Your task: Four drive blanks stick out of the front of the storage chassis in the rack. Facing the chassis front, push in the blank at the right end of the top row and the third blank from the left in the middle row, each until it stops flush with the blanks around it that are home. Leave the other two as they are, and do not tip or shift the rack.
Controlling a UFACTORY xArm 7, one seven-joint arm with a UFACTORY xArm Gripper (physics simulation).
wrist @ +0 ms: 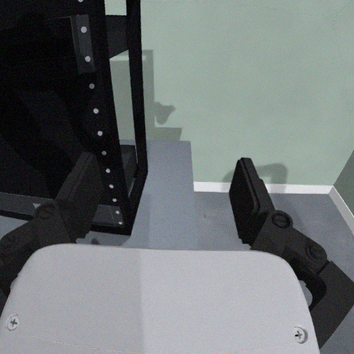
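Observation:
The black rack [111,135] stands upright at the left of the wrist view, with a row of pale round holes or studs down its front post. A very dark unit [40,50] with a grey mounting ear is fixed in its upper part and looks like the storage chassis. The drive blanks cannot be made out in this view. My gripper [165,172] is open and empty, its fingers wide apart. In the picture, its left finger overlaps the lower part of the rack, and its right finger is to the right of the rack, over the floor and skirting.
A pale green wall [240,90] with a white skirting board [300,189] rises behind the rack and carries shadows. The blue-grey floor [215,220] shows between the fingers. A dark grey strip [107,212] crosses the rack's bottom front. A second wall is at the right edge.

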